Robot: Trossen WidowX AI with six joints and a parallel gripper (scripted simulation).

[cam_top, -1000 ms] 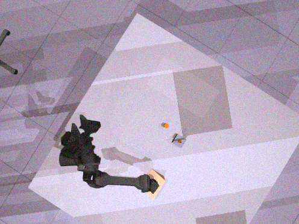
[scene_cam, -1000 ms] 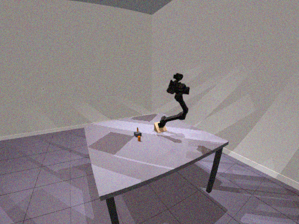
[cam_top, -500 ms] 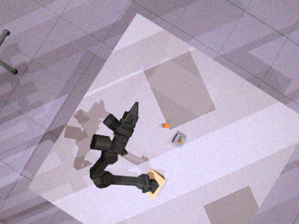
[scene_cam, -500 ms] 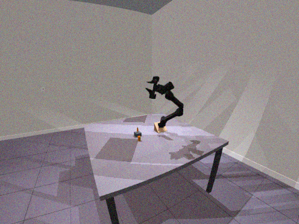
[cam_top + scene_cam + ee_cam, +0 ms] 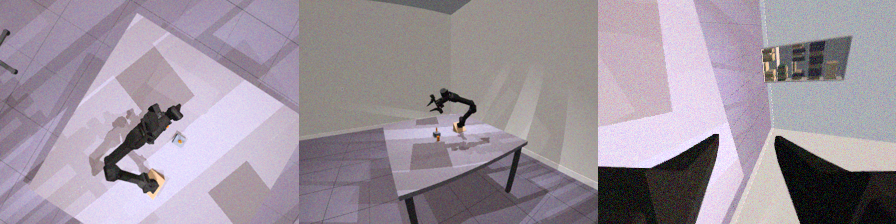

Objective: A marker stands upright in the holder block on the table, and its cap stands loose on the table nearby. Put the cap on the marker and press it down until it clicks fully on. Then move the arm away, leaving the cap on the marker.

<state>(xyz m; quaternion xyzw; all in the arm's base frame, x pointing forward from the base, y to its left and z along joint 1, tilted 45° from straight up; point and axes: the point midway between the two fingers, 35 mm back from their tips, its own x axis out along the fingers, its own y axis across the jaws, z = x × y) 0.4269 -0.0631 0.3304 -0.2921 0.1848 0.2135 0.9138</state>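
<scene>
Right now my gripper tip is 100 mm past the orange cap, 40 mm to the left of it and 330 mm above it. From my gripper tip the other things lie so: grey holder block (130 mm behind, 160 mm to the right, 330 mm below).
</scene>
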